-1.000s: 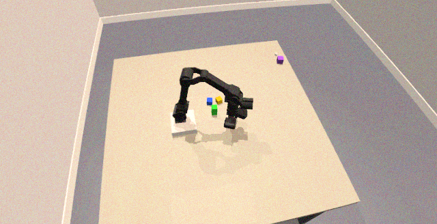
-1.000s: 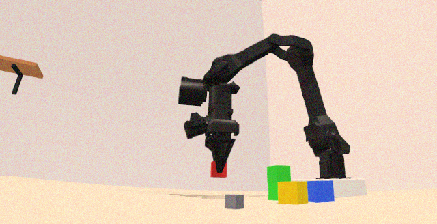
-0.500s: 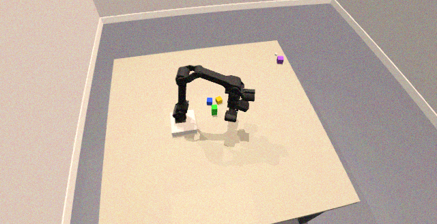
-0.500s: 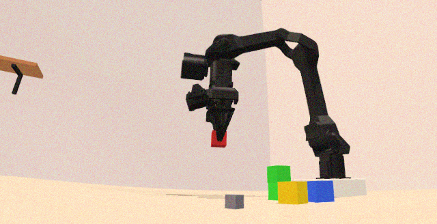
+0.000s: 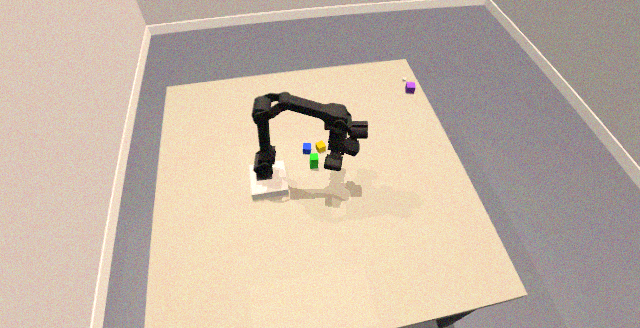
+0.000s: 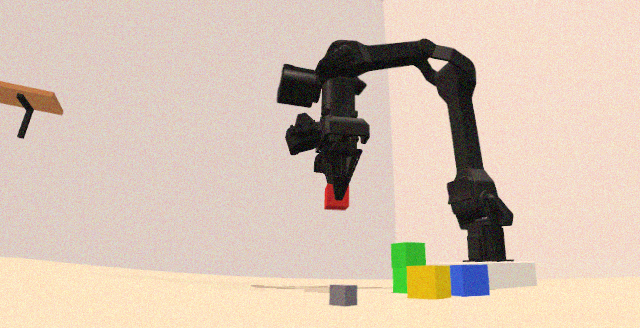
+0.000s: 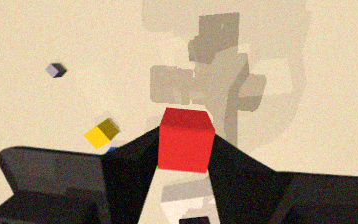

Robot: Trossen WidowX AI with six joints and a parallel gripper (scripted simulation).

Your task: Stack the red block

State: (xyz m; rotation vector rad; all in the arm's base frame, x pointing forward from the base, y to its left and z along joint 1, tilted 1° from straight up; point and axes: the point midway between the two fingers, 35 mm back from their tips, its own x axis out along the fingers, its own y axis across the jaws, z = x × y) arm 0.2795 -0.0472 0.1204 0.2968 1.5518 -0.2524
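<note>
The blue block lies 16 cm to the left of my gripper tip, 11 cm below it and 9 cm behind it. From my gripper tip the other things lie so: red block (1 cm above).
</note>
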